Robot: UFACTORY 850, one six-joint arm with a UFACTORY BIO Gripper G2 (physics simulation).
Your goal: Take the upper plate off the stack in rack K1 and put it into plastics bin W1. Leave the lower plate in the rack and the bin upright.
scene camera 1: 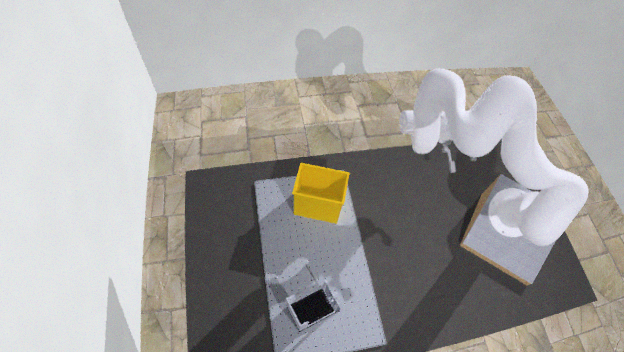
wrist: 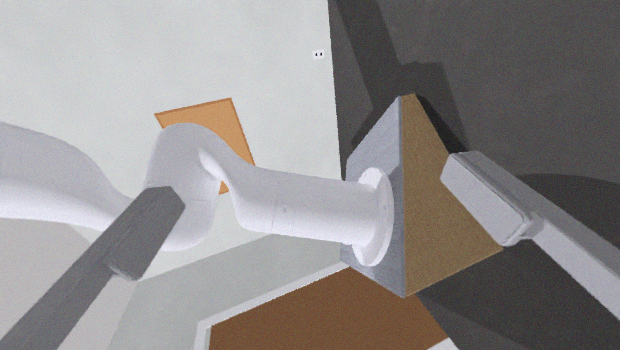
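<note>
The yellow bin W1 (scene camera 1: 317,207) stands upright near the far end of the light grey perforated board. Rack K1 (scene camera 1: 297,321), with a pale frame, stands near the board's near end. A black plate surface (scene camera 1: 312,307) shows in it from above; the separate plates of the stack cannot be told apart. My gripper (scene camera 1: 463,164) (wrist: 315,180) is open and empty, high up to the right of the bin in the scene view and well away from rack and bin. The wrist view shows both fingers wide apart; rack, plates and bin do not show there.
The perforated board (scene camera 1: 280,225) lies on a dark mat (scene camera 1: 220,200). My arm's base stands on a wood-sided pedestal (scene camera 1: 520,265) (wrist: 435,215) at the right of the scene view. A faint pale shape beside the rack is unclear. Walls rise behind and at the left.
</note>
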